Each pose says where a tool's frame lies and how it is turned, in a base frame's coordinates. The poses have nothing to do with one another.
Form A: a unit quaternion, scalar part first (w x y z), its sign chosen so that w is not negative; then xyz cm.
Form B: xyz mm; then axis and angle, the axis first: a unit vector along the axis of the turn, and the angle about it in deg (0 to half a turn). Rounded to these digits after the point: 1 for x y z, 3 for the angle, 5 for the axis.
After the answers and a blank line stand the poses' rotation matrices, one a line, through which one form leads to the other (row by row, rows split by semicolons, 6 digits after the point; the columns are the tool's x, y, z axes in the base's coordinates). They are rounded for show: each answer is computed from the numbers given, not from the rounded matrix.
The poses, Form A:
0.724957, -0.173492, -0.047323, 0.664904, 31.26, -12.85, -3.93
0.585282, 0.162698, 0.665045, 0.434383, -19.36, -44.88, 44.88
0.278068, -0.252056, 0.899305, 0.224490, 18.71, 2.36, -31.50
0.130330, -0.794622, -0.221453, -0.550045, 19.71, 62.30, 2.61
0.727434, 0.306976, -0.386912, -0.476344, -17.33, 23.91, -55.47
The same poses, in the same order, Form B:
312.6, -128.5, -39.3, -0.25188, -0.06870, 0.96532, 87.069
-193.6, -448.8, 448.8, 0.20066, 0.82020, 0.53573, 108.354
187.1, 23.6, -315.0, -0.26240, 0.93623, 0.23371, 147.710
197.1, 623.0, 26.1, -0.80146, -0.22336, -0.55478, 165.023
-173.3, 239.1, -554.7, 0.44737, -0.56387, -0.69420, 86.657

0.111325 -0.947634 -0.299326; 0.980475 0.055605 0.188618; -0.162097 -0.314479 0.935322
-0.261948 -0.292070 0.919825; 0.724877 0.569681 0.387320; -0.637132 0.768218 0.062488
-0.718292 -0.578198 0.386968; -0.328504 0.772144 0.543948; -0.613304 0.263593 -0.744565
0.296819 0.495317 0.816431; 0.208568 -0.867945 0.450744; 0.931879 0.036492 -0.360930
0.246790 0.455473 -0.855359; -0.930564 0.357724 -0.078003; 0.270454 0.815217 0.512129

